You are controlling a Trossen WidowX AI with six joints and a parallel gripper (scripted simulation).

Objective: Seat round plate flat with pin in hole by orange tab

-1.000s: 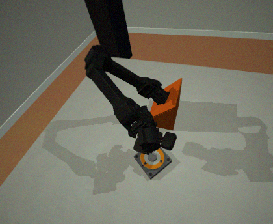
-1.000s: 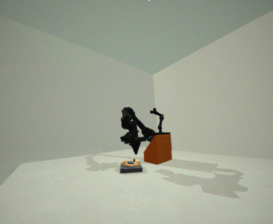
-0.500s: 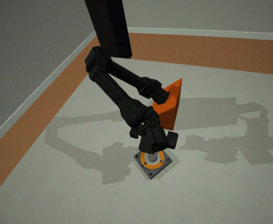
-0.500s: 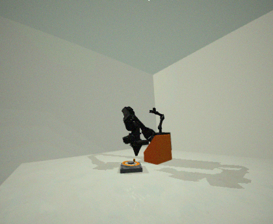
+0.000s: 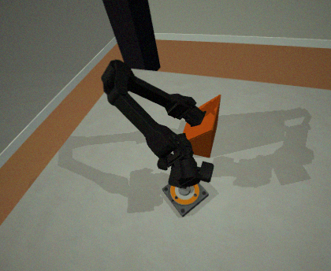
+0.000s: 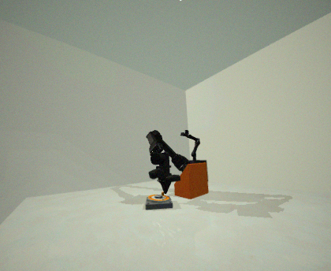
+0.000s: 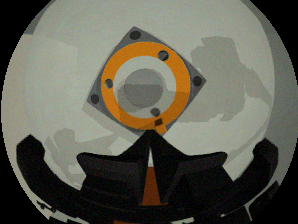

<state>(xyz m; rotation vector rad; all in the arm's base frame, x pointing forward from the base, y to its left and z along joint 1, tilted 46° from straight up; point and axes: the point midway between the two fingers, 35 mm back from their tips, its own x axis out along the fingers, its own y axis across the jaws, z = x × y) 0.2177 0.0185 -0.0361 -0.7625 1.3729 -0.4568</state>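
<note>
Now: gripper tip 30 mm short of the round plate and 10 mm above it.
</note>
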